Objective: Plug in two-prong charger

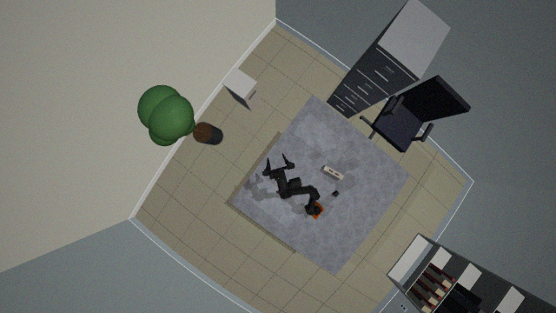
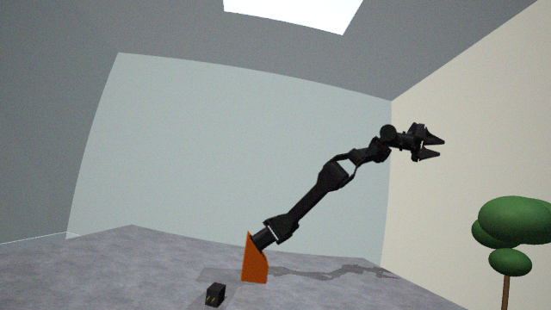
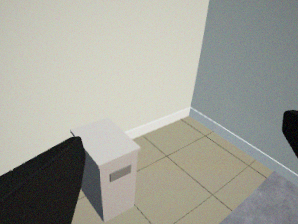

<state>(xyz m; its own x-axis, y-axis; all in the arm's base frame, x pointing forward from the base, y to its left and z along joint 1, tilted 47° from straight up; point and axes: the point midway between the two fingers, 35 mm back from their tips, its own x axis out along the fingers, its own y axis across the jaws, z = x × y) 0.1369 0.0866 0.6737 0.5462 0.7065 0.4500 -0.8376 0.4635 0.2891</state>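
Now: the dark two-prong charger 110 mm ahead of my gripper tip, 660 mm to the right of it and 490 mm below it.
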